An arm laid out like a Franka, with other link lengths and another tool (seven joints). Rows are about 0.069 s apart.
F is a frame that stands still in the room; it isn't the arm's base.
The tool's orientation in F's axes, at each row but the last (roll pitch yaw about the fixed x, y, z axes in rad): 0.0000 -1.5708 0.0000; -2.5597 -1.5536 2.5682; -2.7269 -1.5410 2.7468; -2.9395 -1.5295 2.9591; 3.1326 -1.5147 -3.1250; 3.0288 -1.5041 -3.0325; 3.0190 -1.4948 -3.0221; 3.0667 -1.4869 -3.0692
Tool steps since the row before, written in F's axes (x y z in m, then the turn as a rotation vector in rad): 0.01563 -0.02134 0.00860 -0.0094 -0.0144 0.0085; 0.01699 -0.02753 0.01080 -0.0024 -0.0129 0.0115; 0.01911 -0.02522 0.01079 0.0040 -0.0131 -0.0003; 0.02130 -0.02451 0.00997 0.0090 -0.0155 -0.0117; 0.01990 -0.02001 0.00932 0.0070 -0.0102 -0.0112; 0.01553 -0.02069 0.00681 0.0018 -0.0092 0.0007; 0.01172 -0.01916 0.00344 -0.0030 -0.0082 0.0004; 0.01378 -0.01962 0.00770 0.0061 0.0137 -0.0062
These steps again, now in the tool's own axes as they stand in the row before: 0.00860 -0.02134 -0.01563 0.0085 -0.0144 0.0094; 0.01030 -0.02777 -0.01691 0.0114 -0.0130 0.0023; 0.00997 -0.02572 -0.01889 -0.0006 -0.0132 -0.0037; 0.00891 -0.02500 -0.02120 -0.0122 -0.0156 -0.0082; 0.00821 -0.02016 -0.02024 -0.0116 -0.0103 -0.0063; 0.00592 -0.02058 -0.01603 0.0006 -0.0092 -0.0019; 0.00272 -0.01909 -0.01201 0.0007 -0.0082 0.0029; 0.00664 -0.01954 -0.01443 -0.0068 0.0137 -0.0055
